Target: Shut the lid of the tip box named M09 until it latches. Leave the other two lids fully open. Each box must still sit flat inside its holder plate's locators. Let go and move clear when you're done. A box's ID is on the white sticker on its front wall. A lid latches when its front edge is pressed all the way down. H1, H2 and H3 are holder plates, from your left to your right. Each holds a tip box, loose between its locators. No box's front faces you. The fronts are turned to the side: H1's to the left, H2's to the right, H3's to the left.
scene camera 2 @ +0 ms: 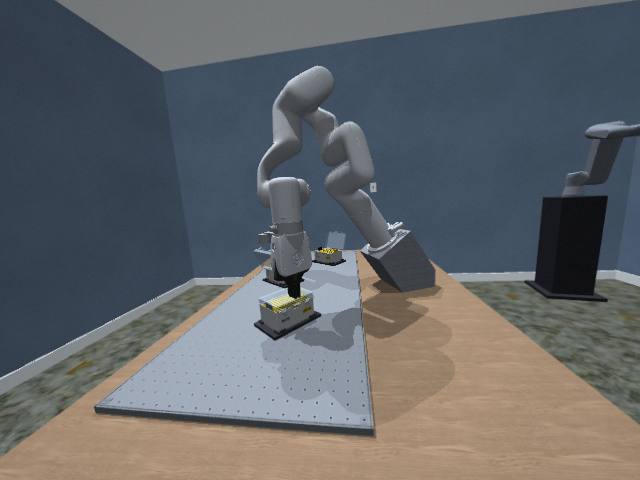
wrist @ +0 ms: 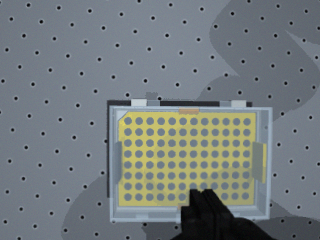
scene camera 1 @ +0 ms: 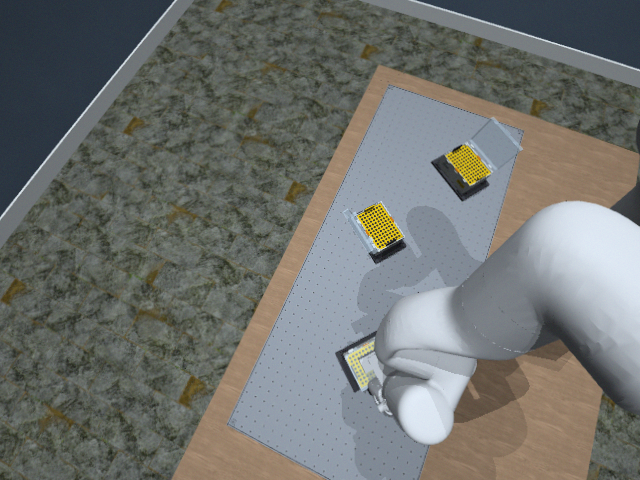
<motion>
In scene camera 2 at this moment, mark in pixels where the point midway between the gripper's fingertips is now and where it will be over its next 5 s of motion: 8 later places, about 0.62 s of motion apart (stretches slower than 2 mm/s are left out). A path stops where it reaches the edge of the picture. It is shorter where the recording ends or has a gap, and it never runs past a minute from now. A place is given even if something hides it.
The gripper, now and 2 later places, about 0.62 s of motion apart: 294,296; 292,286; 291,279
</motion>
